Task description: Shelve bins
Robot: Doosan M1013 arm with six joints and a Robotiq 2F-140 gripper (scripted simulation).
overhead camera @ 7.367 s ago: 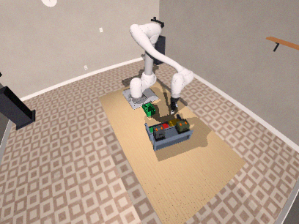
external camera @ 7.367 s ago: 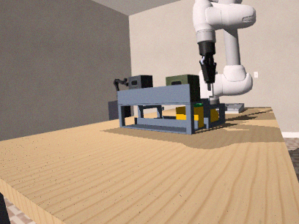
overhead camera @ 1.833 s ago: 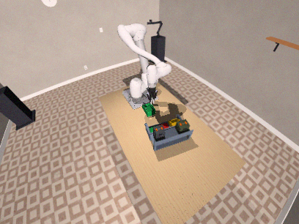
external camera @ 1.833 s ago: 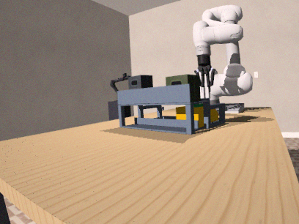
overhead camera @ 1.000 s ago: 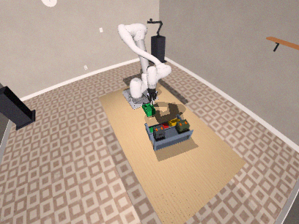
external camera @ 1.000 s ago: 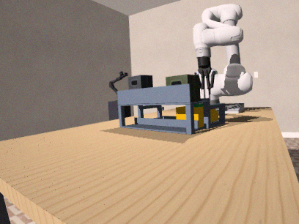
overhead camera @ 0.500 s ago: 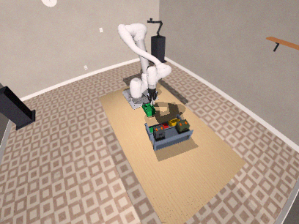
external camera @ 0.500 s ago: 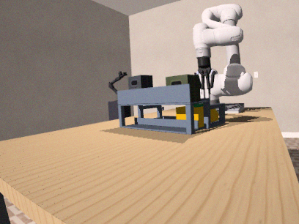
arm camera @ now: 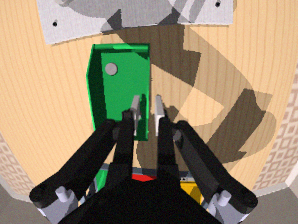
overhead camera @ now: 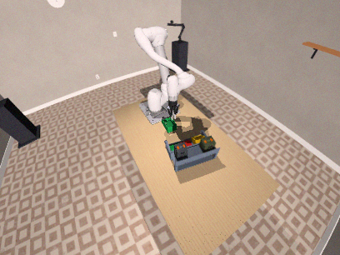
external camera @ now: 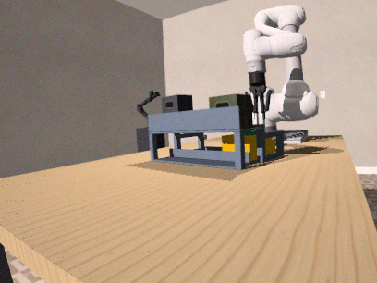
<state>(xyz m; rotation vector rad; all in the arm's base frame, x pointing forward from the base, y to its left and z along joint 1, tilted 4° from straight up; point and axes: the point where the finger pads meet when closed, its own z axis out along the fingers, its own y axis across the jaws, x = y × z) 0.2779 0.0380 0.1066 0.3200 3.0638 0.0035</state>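
Right now the green bin is 8 cm below my hand, 5 cm to the right of it and 1 cm behind it. From my hand the other things lie so: dark box: 38 cm ahead, 22 cm to the right, 4 cm above; then yellow bin: 36 cm ahead, 8 cm below, 3 cm to the left.
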